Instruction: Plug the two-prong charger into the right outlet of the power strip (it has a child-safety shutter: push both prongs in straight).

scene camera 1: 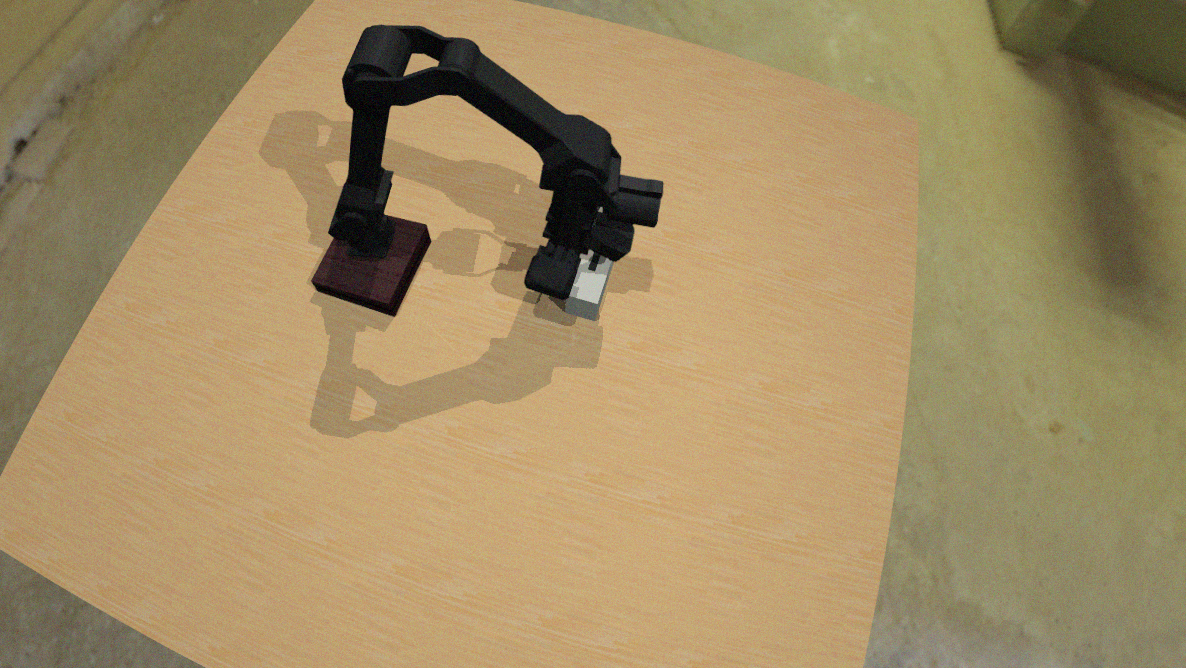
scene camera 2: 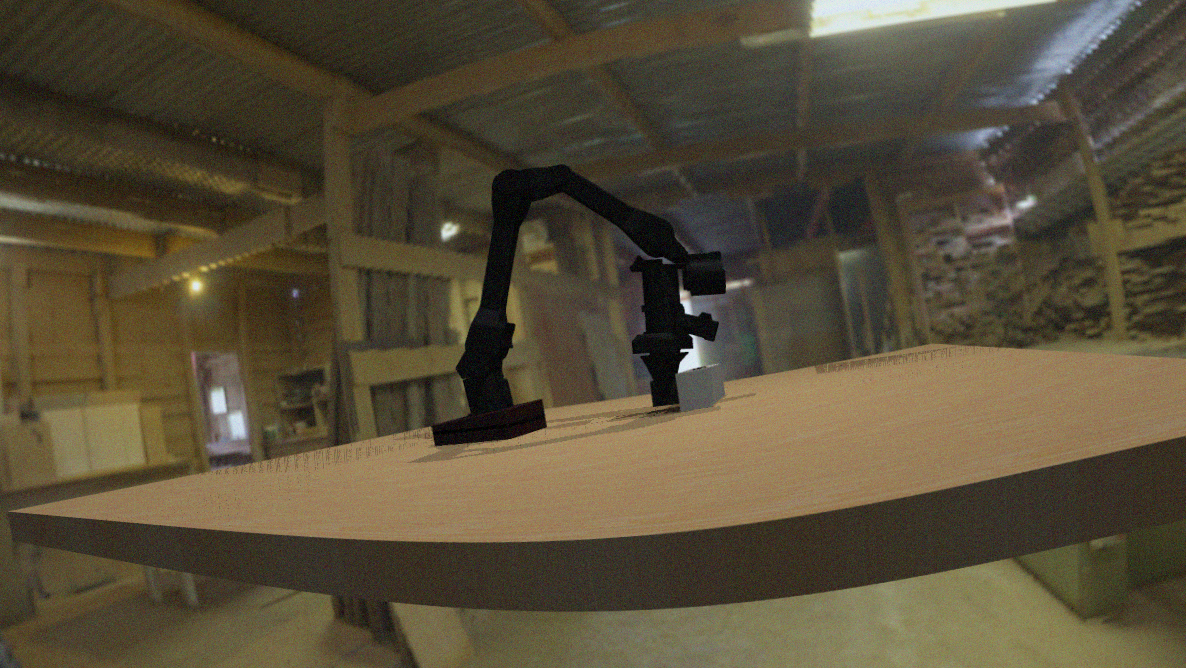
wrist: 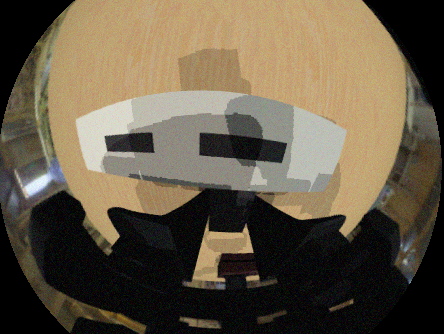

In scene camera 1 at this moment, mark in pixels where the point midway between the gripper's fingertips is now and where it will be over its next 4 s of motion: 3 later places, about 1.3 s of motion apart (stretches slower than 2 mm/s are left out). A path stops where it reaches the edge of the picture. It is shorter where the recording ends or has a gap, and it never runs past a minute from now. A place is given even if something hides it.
My gripper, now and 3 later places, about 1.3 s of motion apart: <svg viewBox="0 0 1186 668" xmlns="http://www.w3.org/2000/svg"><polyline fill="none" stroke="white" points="559,261 560,262 546,258 527,248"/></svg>
